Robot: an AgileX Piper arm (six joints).
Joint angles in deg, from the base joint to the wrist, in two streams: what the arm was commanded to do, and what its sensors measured. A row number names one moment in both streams.
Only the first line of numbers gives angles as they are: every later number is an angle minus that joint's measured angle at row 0.
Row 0, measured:
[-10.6, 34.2, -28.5, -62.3, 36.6, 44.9]
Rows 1 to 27, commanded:
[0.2, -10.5, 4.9, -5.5, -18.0, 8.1]
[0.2, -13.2, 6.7, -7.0, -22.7, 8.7]
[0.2, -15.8, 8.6, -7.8, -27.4, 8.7]
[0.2, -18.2, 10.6, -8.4, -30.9, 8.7]
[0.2, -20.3, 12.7, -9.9, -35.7, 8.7]
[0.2, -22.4, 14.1, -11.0, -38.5, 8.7]
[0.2, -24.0, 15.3, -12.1, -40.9, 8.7]
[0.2, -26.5, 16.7, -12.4, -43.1, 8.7]
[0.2, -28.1, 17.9, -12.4, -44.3, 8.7]
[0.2, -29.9, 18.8, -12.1, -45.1, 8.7]
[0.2, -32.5, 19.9, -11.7, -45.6, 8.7]
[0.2, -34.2, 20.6, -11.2, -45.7, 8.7]
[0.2, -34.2, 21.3, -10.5, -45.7, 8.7]
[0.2, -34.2, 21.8, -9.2, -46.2, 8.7]
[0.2, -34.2, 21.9, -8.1, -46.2, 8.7]
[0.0, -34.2, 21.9, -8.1, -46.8, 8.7]
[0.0, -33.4, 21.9, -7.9, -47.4, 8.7]
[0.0, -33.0, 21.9, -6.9, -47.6, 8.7]
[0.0, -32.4, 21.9, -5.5, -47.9, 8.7]
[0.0, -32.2, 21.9, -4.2, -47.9, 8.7]
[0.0, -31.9, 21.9, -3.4, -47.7, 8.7]
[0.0, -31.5, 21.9, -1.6, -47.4, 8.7]
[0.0, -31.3, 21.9, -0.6, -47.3, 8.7]
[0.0, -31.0, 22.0, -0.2, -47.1, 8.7]
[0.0, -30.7, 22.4, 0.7, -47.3, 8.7]
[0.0, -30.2, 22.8, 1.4, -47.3, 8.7]
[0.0, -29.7, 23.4, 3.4, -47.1, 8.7]
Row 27, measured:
[0.0, -31.2, 21.7, -1.0, -47.4, 8.3]
